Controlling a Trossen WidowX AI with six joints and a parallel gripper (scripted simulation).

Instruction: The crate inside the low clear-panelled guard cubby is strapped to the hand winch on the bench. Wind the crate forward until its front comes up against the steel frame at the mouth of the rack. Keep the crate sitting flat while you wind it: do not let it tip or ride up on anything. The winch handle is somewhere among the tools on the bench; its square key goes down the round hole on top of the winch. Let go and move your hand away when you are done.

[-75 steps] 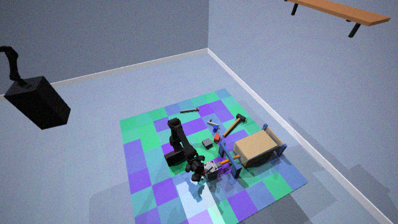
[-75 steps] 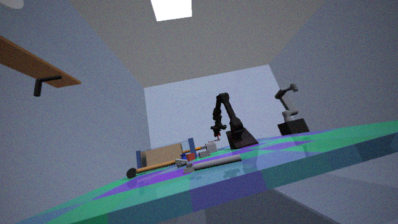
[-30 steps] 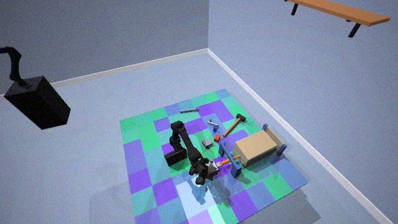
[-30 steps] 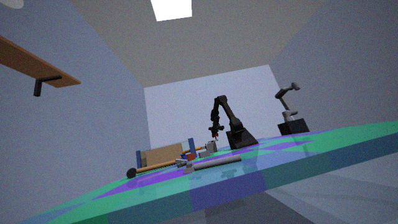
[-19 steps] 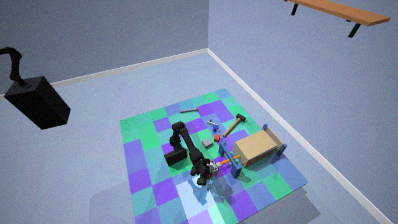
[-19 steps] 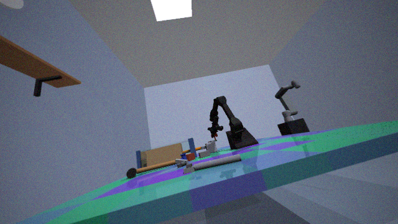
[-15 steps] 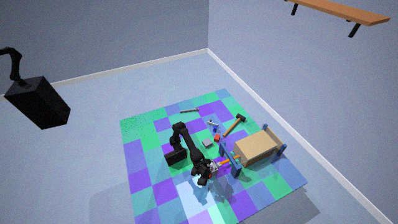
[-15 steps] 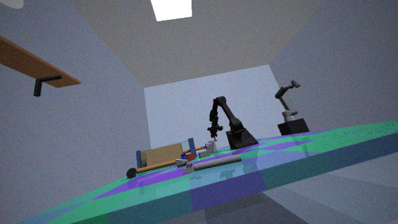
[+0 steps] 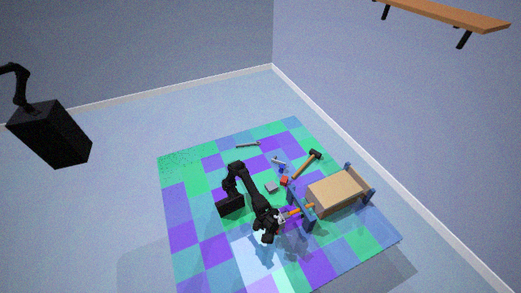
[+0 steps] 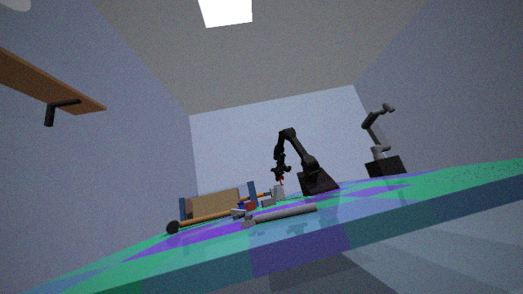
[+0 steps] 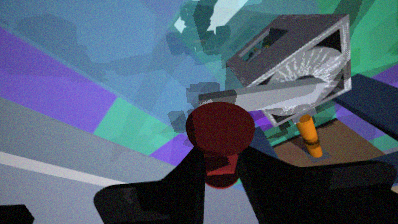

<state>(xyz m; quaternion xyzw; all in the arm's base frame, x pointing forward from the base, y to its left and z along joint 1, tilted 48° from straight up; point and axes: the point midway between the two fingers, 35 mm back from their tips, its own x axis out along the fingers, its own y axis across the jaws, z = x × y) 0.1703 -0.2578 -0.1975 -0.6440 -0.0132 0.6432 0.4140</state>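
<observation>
Right now my gripper tip is 40 mm to the right of the red-knobbed crank handle and 30 mm above it. From my gripper tip the other things lie so: blue steel frame 190 mm ahead, 110 mm to the left, 30 mm below; dark red knob 10 mm to the left, 10 mm behind; grey hand winch 100 mm below, 90 mm to the left, 20 mm ahead.
</observation>
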